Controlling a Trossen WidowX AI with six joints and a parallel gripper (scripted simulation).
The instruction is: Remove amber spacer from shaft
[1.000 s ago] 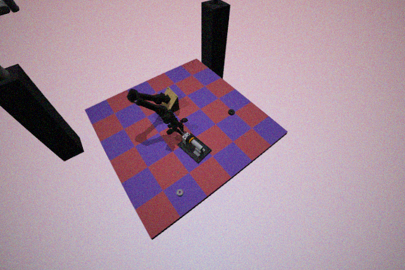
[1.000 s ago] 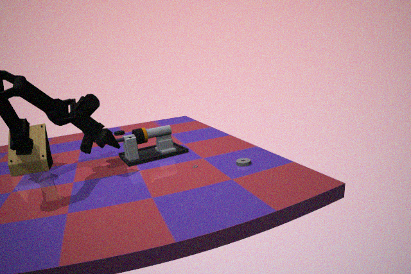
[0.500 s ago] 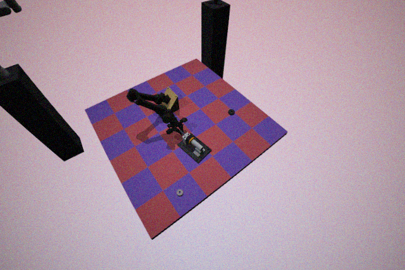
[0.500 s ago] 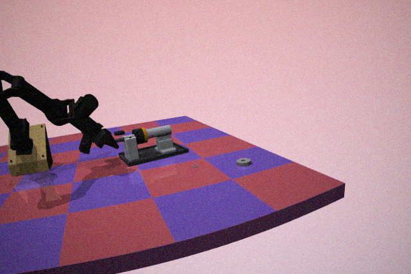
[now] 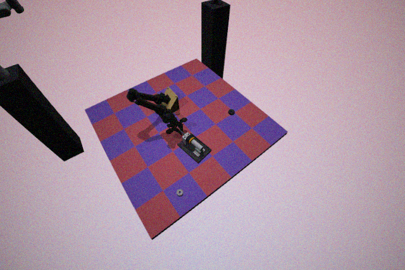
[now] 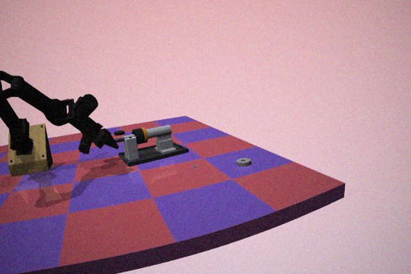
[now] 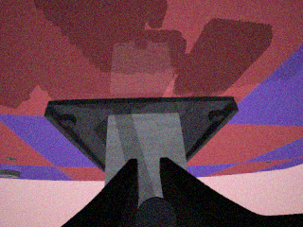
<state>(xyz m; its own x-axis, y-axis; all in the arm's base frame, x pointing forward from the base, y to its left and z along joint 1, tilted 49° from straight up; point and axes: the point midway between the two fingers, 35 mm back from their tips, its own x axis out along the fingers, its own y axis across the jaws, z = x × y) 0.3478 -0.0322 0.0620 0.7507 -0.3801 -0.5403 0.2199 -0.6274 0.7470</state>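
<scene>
Right now my gripper tip is 5 cm short of the thin dark shaft, 3 cm below it and 1 cm to the right of it. The rest, counted from my gripper tip: grey ring (37 cm ahead, 24 cm to the right, 5 cm below); then amber spacer (10 cm ahead, 2 cm to the left, 2 cm above).
</scene>
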